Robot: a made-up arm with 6 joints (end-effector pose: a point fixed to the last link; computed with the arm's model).
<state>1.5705 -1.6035 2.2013 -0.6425 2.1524 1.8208</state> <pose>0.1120 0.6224 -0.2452 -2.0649 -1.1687 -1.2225</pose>
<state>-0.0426 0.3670 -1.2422 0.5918 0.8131 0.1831</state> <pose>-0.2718 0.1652 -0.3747 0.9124 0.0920 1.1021</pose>
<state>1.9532 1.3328 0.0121 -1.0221 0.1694 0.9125</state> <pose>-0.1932 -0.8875 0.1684 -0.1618 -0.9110 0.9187</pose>
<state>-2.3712 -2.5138 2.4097 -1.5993 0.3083 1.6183</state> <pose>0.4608 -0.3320 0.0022 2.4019 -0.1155 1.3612</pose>
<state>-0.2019 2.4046 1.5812 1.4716 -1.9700 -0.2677</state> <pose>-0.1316 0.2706 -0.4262 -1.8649 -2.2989 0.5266</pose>
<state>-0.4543 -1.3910 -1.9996 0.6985 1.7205 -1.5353</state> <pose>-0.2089 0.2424 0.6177 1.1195 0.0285 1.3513</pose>
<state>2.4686 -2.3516 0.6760 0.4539 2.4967 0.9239</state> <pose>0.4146 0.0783 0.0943 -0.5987 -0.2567 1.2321</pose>
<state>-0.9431 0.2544 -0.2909 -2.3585 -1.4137 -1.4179</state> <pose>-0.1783 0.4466 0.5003 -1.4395 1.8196 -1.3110</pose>
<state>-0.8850 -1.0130 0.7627 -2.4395 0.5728 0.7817</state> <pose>-0.3632 0.1827 0.6636 0.3268 0.0582 -1.9456</pose>
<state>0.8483 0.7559 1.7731 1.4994 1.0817 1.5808</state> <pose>-0.4052 0.2636 -0.1033 -1.1818 0.0705 -1.4529</pose>
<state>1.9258 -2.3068 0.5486 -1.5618 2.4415 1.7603</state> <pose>0.3627 0.2482 -0.3875 0.2979 2.1243 1.0366</pose>
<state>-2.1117 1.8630 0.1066 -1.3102 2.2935 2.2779</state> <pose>0.1637 0.3702 0.8567 -0.6422 -0.3274 -0.5092</pose>
